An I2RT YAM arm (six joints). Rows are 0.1 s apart.
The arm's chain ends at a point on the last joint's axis. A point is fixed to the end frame.
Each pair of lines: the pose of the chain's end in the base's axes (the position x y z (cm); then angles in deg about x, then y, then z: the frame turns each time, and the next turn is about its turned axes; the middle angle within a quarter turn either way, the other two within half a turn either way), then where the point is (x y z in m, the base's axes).
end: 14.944 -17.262 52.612 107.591 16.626 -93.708
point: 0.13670 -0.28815 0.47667
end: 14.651 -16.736 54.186 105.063 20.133 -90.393
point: 0.14219 -0.28451 0.49482
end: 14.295 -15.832 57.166 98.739 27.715 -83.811
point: 0.15700 -0.27768 0.53279
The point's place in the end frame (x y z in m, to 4 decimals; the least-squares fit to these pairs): 0.0153 -0.0471 0.1162
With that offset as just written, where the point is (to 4 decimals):
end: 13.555 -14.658 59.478 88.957 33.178 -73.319
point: 0.1651 -0.2666 0.5688
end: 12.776 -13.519 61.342 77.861 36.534 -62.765
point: 0.1689 -0.2542 0.6030
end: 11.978 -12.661 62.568 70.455 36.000 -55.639
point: 0.1636 -0.2451 0.6261
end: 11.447 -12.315 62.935 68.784 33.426 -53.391
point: 0.1545 -0.2429 0.6325
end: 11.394 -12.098 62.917 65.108 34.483 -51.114
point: 0.1574 -0.2392 0.6383
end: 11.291 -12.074 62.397 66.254 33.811 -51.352
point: 0.1549 -0.2396 0.6311
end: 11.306 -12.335 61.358 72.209 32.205 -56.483
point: 0.1489 -0.2445 0.6117
